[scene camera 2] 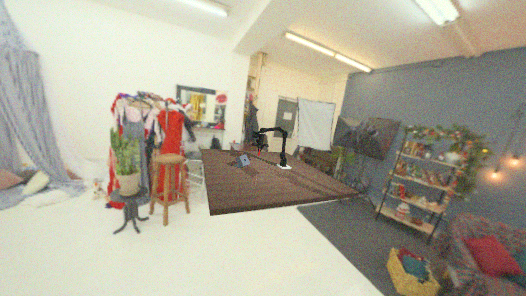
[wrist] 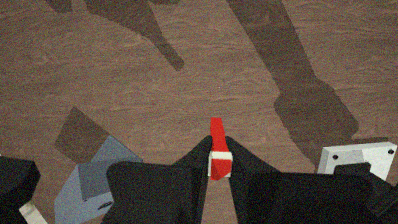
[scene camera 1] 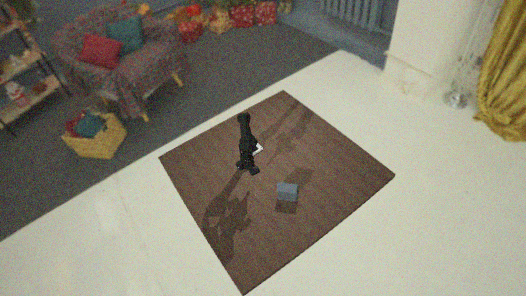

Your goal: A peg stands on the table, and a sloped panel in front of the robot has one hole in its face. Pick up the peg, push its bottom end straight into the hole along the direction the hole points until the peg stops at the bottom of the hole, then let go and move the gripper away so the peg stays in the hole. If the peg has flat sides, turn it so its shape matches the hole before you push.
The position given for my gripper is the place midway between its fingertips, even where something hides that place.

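My gripper [wrist: 217,140] holds a red peg [wrist: 220,159]. Scene camera 1 does not show the red peg, which is hidden by my gripper.
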